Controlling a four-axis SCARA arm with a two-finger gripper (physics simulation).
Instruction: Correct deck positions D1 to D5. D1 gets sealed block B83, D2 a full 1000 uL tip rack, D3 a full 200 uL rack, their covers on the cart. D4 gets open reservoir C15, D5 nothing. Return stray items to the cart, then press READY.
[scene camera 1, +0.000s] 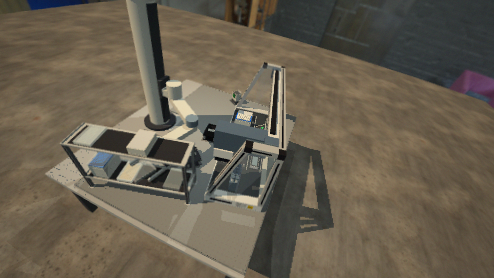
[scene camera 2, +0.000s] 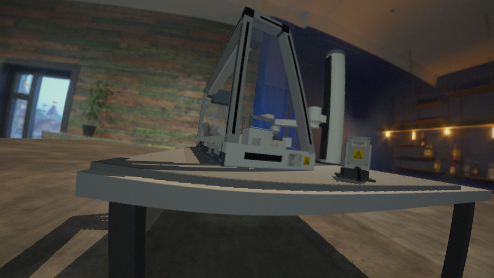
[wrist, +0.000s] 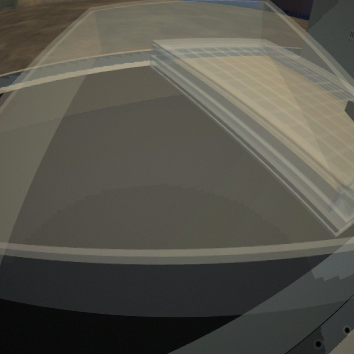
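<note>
My gripper (scene camera 1: 145, 169) is open inside the lower level of the cart (scene camera 1: 188, 192). One finger edge shows at the right of the wrist view. A clear, empty cover (wrist: 150, 255) rests between the spread fingers on the dark shelf. A pale yellow gridded plate in clear plastic (wrist: 280, 95) (scene camera 1: 131, 172) lies angled, seen through the cover. A blue-topped box (scene camera 1: 101, 163) and a grey block (scene camera 1: 175, 177) are on the lower shelf. A pale flat item (scene camera 1: 90, 135) and a cream box (scene camera 1: 142, 142) are on top. A blue-and-white rack (scene camera 1: 244, 116) sits at the deck's far end. Labels are unreadable.
The framed deck machine (scene camera 1: 280, 110) (scene camera 2: 240, 75) stands right of the cart, with a dark grey carriage (scene camera 1: 240, 135) across it. A dark device (scene camera 1: 210, 132) is beside it. The arm's column (scene camera 1: 145, 65) (scene camera 2: 337, 105) rises behind. A small box (scene camera 1: 236, 96) (scene camera 2: 358, 152) stands on the table.
</note>
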